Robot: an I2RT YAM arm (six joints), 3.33 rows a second.
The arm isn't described. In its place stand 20 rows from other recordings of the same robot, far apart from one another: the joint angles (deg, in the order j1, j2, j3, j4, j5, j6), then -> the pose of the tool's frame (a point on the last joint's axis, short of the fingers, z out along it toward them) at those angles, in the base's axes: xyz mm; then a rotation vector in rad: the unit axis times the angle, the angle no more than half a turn.
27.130, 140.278, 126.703, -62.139, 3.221, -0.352 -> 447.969, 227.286, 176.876, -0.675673, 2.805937, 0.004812
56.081, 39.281, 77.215, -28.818, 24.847, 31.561 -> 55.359, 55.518, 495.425, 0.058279, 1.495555, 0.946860
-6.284, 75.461, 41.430, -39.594, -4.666, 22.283 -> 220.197, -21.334, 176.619, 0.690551, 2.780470, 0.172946
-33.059, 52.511, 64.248, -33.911, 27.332, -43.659 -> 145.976, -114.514, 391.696, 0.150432, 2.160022, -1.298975
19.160, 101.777, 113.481, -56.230, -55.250, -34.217 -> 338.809, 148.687, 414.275, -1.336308, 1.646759, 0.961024
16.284, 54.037, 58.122, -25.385, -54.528, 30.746 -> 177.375, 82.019, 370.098, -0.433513, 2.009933, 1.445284
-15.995, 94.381, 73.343, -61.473, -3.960, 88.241 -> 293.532, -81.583, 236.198, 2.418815, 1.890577, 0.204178
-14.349, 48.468, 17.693, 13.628, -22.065, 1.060 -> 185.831, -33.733, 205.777, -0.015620, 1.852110, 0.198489
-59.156, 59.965, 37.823, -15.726, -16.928, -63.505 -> 123.083, -185.896, 238.955, -0.257902, 2.322007, -0.833711
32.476, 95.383, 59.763, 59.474, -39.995, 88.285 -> 301.110, 218.774, 323.377, -0.036534, 1.618351, 2.140518
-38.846, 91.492, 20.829, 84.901, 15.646, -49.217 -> 203.927, -176.559, 192.732, 0.125566, 1.485944, -1.457098
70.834, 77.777, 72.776, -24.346, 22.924, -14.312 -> 113.719, 284.947, 357.594, -1.196474, 1.658419, 0.199796
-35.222, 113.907, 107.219, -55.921, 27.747, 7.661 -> 338.325, -259.145, 292.232, 1.131208, 2.438556, -0.799416
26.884, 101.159, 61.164, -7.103, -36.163, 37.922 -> 318.096, 184.821, 185.750, -0.080620, 2.577751, 1.243759
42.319, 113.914, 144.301, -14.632, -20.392, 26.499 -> 295.799, 286.112, 559.678, -0.516334, 1.325925, 1.238964
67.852, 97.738, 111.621, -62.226, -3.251, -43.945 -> 130.759, 326.604, 410.286, -2.026126, 1.340197, 0.258840
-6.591, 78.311, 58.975, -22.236, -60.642, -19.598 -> 287.649, -2.002, 286.836, -0.729426, 1.876761, 0.910853
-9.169, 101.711, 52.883, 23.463, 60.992, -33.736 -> 352.910, -88.500, 187.990, 0.296611, 2.071027, -1.528239
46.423, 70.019, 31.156, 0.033, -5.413, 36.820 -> 165.391, 178.690, 185.981, -0.254859, 2.385520, 0.847526
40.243, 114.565, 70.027, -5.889, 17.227, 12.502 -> 323.792, 260.230, 141.286, -0.447538, 2.356964, 0.057717
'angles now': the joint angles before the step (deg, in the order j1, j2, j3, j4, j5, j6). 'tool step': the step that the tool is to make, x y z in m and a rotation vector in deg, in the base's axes. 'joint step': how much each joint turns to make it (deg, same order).
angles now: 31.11, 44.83, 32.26, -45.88, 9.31, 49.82
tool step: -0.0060, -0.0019, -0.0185, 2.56, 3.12, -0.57
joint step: -0.17, -1.07, -4.05, 1.32, -3.07, 2.30
